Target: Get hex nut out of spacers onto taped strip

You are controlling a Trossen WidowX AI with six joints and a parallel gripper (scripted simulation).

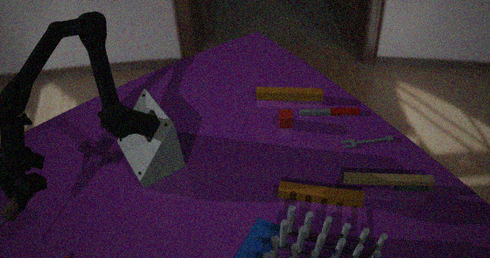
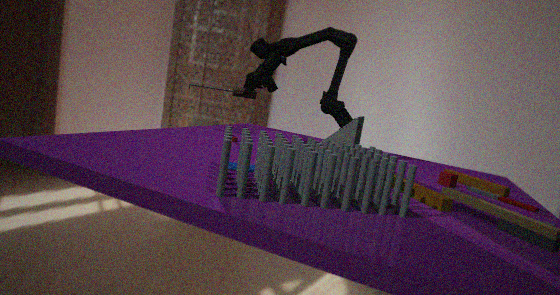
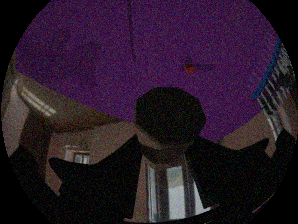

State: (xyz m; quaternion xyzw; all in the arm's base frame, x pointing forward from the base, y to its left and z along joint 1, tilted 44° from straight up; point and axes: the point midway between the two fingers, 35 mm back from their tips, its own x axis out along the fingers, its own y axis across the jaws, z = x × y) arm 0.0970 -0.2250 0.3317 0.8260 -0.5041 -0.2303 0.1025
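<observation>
Right now my gripper tip is 6 cm short of the thin rod and 8 cm to the left of it. Round my gripper tip: red block 2 cm behind, 78 cm to the left, 15 cm below; then small red thing 8 cm ahead, 4 cm to the left, 16 cm below; then blue taped strip 35 cm ahead, 38 cm to the left, 17 cm below.
</observation>
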